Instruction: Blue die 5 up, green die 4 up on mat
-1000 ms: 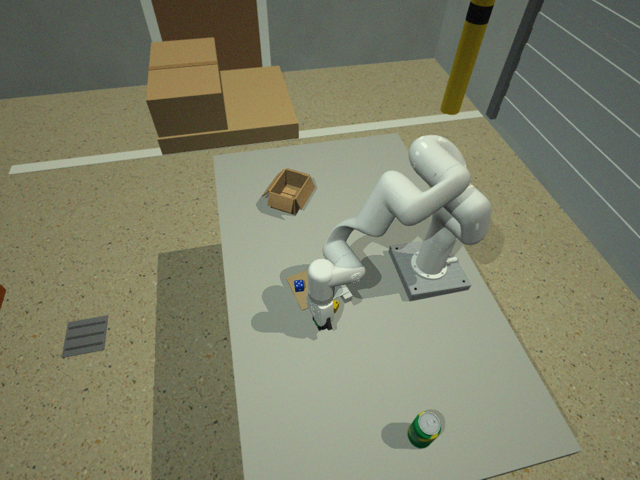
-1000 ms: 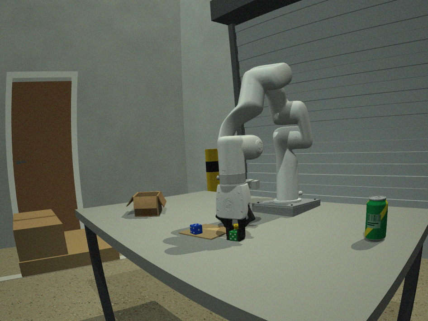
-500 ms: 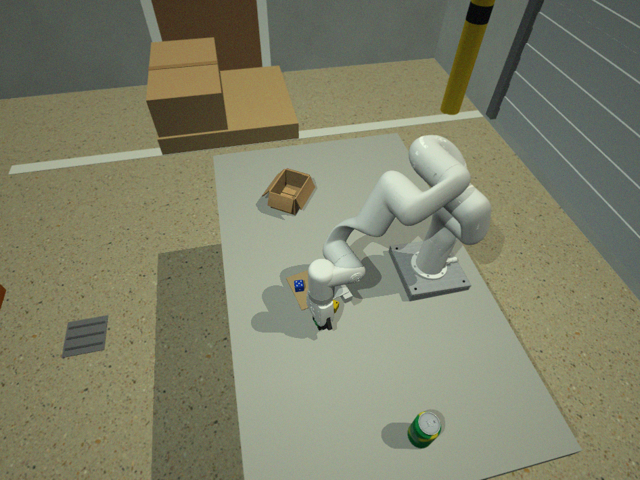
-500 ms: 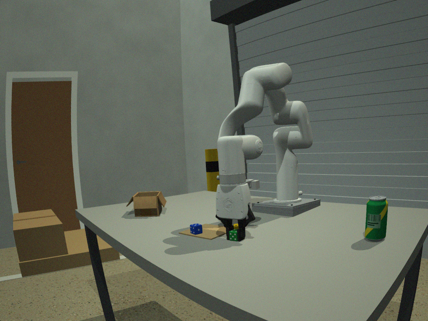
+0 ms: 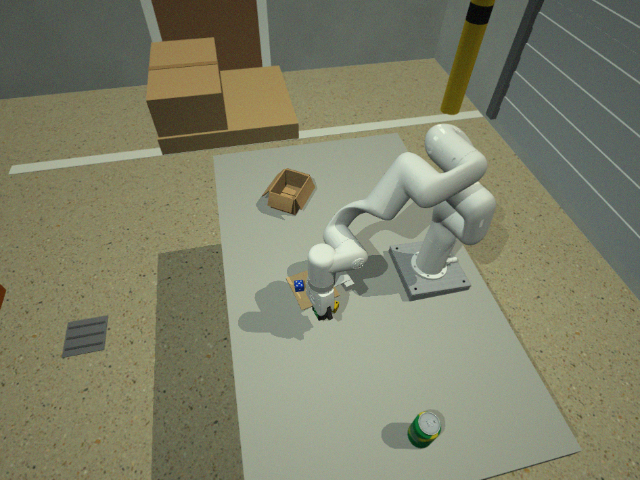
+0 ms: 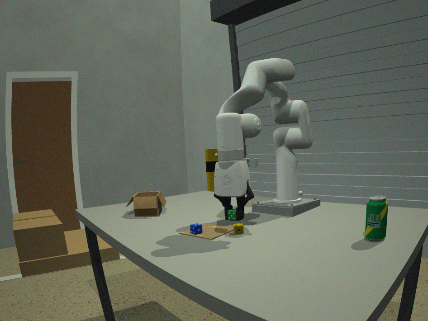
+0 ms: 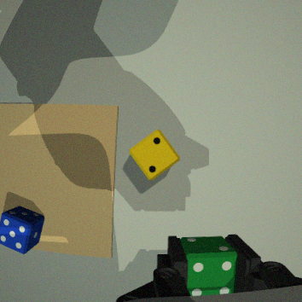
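My gripper is now 14 cm to the left of the cardboard mat, 8 cm above it and 1 cm past it. The rest, counted from my hand: green die 1 cm below; yellow die 7 cm below, 6 cm behind, 4 cm to the right; blue die 15 cm to the right, 7 cm below, 3 cm ahead.
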